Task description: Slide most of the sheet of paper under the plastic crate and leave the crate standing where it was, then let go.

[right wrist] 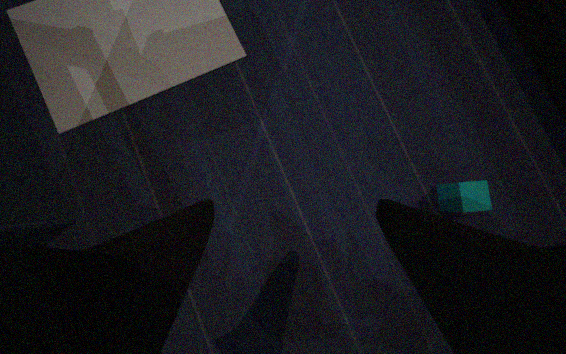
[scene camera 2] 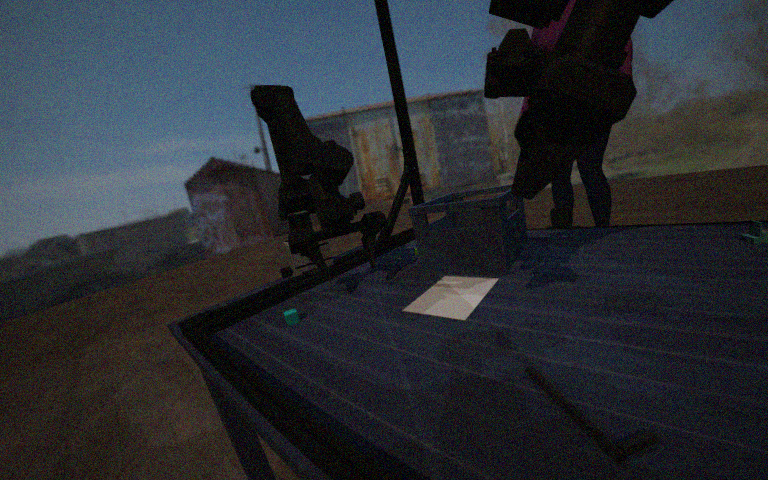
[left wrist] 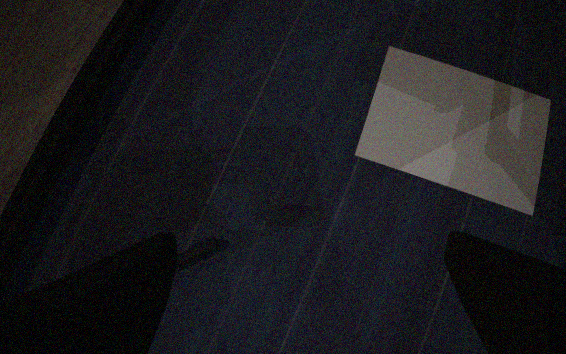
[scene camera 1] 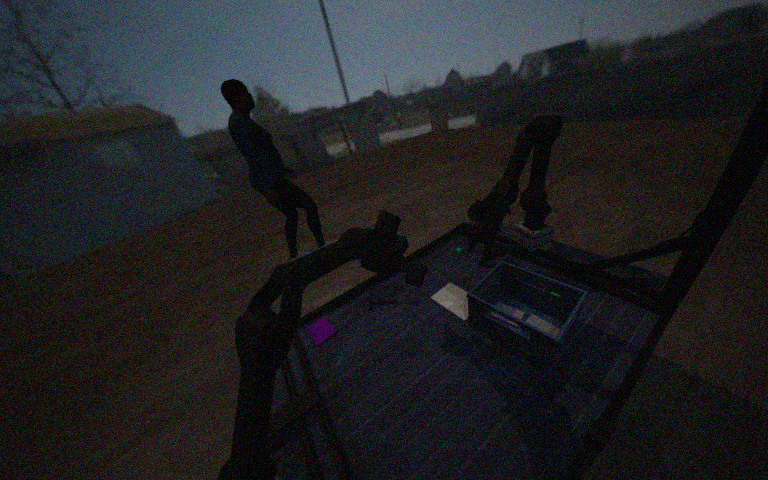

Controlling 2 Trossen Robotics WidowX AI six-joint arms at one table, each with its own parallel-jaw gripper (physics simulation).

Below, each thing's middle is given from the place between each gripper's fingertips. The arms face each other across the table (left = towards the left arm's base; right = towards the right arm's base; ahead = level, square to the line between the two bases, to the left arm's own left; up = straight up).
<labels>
My right hand is 240 mm past the blue-grey plastic crate [scene camera 2: 488, 241], 160 mm to the right of it and 20 mm below it.
Now: the blue-grey plastic crate 290 mm behind my left hand, 150 mm to the right of it and 90 mm below it.
</labels>
